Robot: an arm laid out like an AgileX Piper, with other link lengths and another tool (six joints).
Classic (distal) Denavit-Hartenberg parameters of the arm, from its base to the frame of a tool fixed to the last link. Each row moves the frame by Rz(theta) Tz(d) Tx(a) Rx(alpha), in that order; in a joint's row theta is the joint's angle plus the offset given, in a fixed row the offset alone. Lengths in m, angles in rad.
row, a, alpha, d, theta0
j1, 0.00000, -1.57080, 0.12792, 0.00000
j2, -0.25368, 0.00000, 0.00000, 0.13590
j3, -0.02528, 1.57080, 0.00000, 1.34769
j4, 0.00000, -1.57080, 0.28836, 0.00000
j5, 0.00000, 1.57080, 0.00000, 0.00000
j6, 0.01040, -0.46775, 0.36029, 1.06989
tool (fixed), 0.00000, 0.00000, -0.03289, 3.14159
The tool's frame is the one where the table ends.
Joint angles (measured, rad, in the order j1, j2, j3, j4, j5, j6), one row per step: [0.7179, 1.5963, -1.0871, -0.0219, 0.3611, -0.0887]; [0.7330, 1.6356, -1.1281, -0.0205, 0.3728, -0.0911]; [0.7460, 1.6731, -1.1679, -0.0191, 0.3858, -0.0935]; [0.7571, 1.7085, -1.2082, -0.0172, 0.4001, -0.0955]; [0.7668, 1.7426, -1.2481, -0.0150, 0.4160, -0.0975]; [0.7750, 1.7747, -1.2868, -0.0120, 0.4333, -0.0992]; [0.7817, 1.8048, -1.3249, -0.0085, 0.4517, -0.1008]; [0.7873, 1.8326, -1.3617, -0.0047, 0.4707, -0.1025]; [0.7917, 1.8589, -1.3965, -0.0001, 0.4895, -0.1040]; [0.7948, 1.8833, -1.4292, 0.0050, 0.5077, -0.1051]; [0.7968, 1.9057, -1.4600, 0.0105, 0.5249, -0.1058]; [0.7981, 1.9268, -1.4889, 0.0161, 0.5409, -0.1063]
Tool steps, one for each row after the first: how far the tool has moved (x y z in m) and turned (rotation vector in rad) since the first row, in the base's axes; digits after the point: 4 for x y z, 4 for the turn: [0.0002, 0.0111, -0.0035, -0.0070, 0.0072, 0.0160]; [0.0004, 0.0211, -0.0073, -0.0146, 0.0147, 0.0299]; [0.0011, 0.0303, -0.0103, -0.0208, 0.0218, 0.0415]; [0.0017, 0.0387, -0.0133, -0.0274, 0.0295, 0.0515]; [0.0022, 0.0462, -0.0163, -0.0336, 0.0383, 0.0596]; [0.0029, 0.0529, -0.0190, -0.0393, 0.0473, 0.0660]; [0.0036, 0.0589, -0.0212, -0.0446, 0.0561, 0.0714]; [0.0041, 0.0642, -0.0236, -0.0493, 0.0657, 0.0752]; [0.0048, 0.0687, -0.0258, -0.0532, 0.0757, 0.0775]; [0.0056, 0.0726, -0.0277, -0.0559, 0.0853, 0.0783]; [0.0065, 0.0762, -0.0296, -0.0579, 0.0947, 0.0784]
